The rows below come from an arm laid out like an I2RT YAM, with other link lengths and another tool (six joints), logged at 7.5 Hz.
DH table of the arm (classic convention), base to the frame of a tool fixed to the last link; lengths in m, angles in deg. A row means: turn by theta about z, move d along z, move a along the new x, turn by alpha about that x. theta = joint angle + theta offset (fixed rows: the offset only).
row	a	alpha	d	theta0
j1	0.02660	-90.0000	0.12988	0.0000
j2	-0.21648	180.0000	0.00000	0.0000
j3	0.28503	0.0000	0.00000	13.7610
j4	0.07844	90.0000	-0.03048	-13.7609
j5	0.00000	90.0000	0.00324	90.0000
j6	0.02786	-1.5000	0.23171	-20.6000
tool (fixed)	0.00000	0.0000	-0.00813	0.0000
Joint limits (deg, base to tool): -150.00..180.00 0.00..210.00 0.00..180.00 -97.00..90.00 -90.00..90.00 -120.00..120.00
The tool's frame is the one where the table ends.
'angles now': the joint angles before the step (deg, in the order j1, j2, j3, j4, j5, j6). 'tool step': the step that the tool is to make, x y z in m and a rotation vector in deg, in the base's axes. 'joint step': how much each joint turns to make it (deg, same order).
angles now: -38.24 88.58 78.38 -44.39 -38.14 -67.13
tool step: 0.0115 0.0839 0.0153 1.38 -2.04 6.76
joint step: 9.48 -5.67 -4.38 2.44 -0.16 4.51
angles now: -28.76 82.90 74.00 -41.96 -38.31 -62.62
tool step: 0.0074 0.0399 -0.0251 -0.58 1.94 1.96
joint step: 6.48 -0.23 -3.99 4.20 3.92 3.27
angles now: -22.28 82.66 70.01 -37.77 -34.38 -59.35
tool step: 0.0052 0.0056 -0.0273 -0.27 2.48 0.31
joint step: 1.54 3.15 -0.68 1.78 1.67 0.28
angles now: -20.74 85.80 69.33 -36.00 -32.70 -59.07
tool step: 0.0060 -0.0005 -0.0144 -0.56 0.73 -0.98
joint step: 0.97 1.64 -0.81 2.63 1.81 1.26
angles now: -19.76 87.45 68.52 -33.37 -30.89 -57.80
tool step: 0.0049 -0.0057 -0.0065 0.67 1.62 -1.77
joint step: 0.07 2.29 1.90 -0.48 1.05 1.75
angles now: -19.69 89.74 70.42 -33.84 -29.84 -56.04
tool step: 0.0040 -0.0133 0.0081 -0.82 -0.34 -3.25
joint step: -0.23 -0.40 0.90 0.39 2.37 2.27
